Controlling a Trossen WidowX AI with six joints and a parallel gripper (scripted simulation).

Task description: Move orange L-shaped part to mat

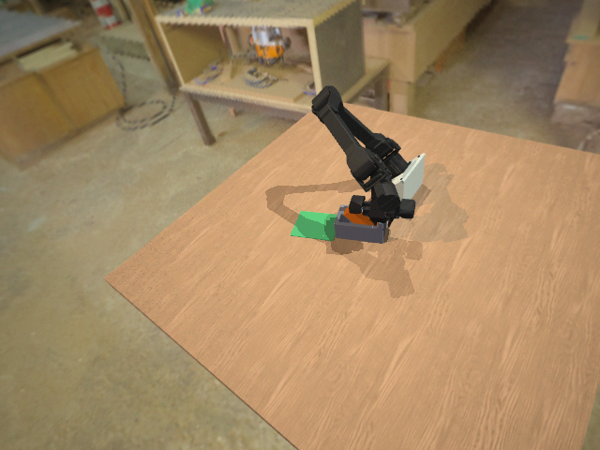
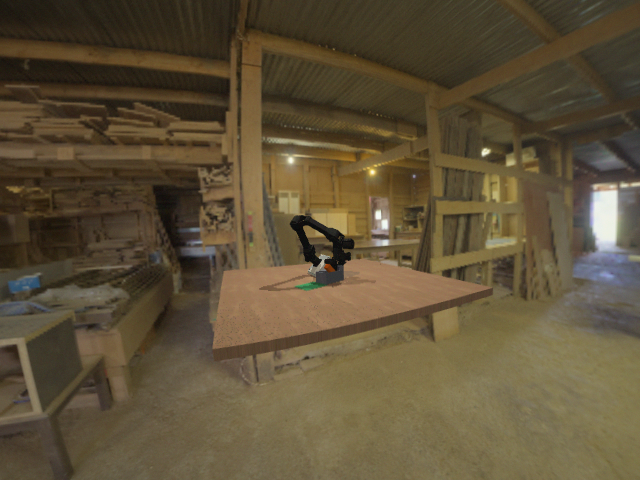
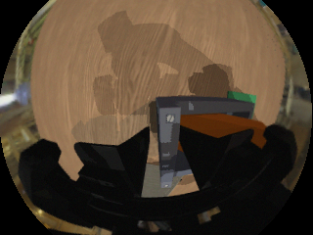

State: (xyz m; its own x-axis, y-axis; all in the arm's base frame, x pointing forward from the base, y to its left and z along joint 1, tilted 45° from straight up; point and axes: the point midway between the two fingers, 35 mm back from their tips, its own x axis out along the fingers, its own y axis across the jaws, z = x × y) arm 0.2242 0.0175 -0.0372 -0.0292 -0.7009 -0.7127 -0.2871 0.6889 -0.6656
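Right now my gripper tip is 50 mm to the left of the orange L-shaped part, 10 mm below it and 10 mm short of it. From my gripper tip the other things lie so: green mat 220 mm to the right, 60 mm ahead, 50 mm below.
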